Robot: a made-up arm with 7 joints. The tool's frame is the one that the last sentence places.
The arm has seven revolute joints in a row. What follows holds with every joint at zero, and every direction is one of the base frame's. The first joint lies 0.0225 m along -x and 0.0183 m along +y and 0.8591 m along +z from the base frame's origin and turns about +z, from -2.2 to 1.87 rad. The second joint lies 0.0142 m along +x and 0.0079 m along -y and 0.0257 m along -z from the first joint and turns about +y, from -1.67 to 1.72 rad. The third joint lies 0.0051 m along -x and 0.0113 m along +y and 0.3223 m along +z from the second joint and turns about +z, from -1 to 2.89 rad. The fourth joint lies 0.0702 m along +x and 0.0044 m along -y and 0.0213 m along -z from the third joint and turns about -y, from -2.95 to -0.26 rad. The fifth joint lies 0.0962 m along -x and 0.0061 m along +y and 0.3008 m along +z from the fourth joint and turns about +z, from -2.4 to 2.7 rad. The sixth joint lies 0.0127 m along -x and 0.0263 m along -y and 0.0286 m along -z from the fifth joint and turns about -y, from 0.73 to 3.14 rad. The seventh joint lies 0.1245 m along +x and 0.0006 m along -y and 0.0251 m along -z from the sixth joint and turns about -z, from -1.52 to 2.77 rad. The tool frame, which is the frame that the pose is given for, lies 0.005 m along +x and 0.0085 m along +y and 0.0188 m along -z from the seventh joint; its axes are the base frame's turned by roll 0, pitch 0 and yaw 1.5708 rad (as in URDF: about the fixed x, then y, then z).
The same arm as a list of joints. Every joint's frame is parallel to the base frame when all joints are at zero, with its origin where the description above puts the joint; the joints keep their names.
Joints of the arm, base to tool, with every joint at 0 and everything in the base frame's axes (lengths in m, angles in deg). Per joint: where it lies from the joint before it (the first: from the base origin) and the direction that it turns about. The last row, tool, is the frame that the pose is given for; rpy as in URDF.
joint 1: xyz -0.0225 0.0183 0.8591 axis +z
joint 2: xyz 0.0142 -0.0079 -0.0257 axis +y
joint 3: xyz -0.0051 0.0113 0.3223 axis +z
joint 4: xyz 0.0702 -0.0044 -0.0213 axis -y
joint 5: xyz -0.0962 0.0061 0.3008 axis +z
joint 6: xyz -0.0127 -0.0263 -0.0286 axis -y
joint 7: xyz 0.1245 -0.0006 -0.0251 axis -z
tool: xyz 0.0050 0.0085 -0.0188 rpy 0.00 0.00 90.00
Joint limits (deg, base to tool): -126.05..107.14 -95.68..98.55 -57.30..165.58 -169.02..-14.90 -137.51..154.70 41.83..179.91 -87.09..158.71

